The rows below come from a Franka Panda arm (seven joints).
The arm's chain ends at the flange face. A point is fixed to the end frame.
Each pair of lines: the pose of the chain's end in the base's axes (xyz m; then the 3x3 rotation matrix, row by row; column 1 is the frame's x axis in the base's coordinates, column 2 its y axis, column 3 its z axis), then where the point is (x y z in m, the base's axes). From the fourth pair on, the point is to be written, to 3 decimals.
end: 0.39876, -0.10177, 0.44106; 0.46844, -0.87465, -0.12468; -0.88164, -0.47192, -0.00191; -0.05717, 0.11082, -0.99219
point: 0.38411 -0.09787 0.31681
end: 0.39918, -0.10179, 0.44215; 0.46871, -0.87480, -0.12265; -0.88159, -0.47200, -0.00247; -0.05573, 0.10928, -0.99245
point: 0.38479 -0.09796 0.31787
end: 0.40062, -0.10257, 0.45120; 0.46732, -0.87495, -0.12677; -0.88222, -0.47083, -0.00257; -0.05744, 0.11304, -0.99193
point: 0.38572 -0.09875 0.32698
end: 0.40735, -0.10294, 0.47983; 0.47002, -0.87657, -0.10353; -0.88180, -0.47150, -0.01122; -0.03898, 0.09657, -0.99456
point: 0.395 -0.100 0.355
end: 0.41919, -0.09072, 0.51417; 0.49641, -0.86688, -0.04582; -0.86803, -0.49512, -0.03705; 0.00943, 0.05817, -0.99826
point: 0.414 -0.091 0.389
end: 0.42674, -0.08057, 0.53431; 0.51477, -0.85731, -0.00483; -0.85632, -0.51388, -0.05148; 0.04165, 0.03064, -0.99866
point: 0.427 -0.083 0.409
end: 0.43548, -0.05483, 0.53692; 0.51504, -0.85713, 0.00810; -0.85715, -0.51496, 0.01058; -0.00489, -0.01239, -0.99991
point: 0.437 -0.049 0.412
